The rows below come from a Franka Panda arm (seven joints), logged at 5 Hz.
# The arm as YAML. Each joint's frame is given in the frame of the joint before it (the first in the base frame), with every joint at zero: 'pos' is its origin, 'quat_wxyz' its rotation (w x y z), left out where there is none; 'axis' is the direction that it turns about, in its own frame. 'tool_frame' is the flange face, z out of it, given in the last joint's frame.
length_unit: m
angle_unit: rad
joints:
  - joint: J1
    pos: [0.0, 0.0, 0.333]
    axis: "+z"
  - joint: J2
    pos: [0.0, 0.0, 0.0]
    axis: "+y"
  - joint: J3
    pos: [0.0, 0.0, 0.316]
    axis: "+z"
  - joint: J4
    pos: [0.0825, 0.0, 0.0]
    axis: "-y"
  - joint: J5
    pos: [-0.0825, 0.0, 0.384]
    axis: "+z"
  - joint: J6
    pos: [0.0, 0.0, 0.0]
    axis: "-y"
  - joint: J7
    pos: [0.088, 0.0, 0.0]
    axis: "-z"
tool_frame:
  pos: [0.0, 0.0, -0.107]
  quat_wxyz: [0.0, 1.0, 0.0, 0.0]
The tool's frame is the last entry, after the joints.
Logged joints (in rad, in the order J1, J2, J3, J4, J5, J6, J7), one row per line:
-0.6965, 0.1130, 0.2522, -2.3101, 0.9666, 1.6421, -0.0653
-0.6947, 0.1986, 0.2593, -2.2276, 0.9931, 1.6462, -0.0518
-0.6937, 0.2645, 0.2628, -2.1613, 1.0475, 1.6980, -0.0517
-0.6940, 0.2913, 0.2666, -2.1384, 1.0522, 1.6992, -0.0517
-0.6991, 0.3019, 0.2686, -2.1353, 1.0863, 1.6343, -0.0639
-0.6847, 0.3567, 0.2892, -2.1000, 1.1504, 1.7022, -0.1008
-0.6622, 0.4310, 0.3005, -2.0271, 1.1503, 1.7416, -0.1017
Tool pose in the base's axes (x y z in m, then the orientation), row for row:
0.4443, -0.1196, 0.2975, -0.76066, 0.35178, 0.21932, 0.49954
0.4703, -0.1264, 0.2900, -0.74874, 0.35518, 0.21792, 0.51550
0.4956, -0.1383, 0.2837, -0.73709, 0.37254, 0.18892, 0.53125
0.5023, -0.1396, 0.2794, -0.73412, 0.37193, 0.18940, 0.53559
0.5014, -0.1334, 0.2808, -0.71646, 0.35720, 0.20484, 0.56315
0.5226, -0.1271, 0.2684, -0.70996, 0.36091, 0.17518, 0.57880
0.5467, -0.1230, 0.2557, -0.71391, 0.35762, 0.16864, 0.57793
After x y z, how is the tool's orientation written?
As a quaternion, x y z w.
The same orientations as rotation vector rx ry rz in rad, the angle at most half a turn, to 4 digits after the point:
-1.8400, 0.8509, 0.5305
-1.7986, 0.8532, 0.5235
-1.7587, 0.8889, 0.4508
-1.7484, 0.8858, 0.4511
-1.6865, 0.8408, 0.4822
-1.6603, 0.8440, 0.4097
-1.6702, 0.8366, 0.3945

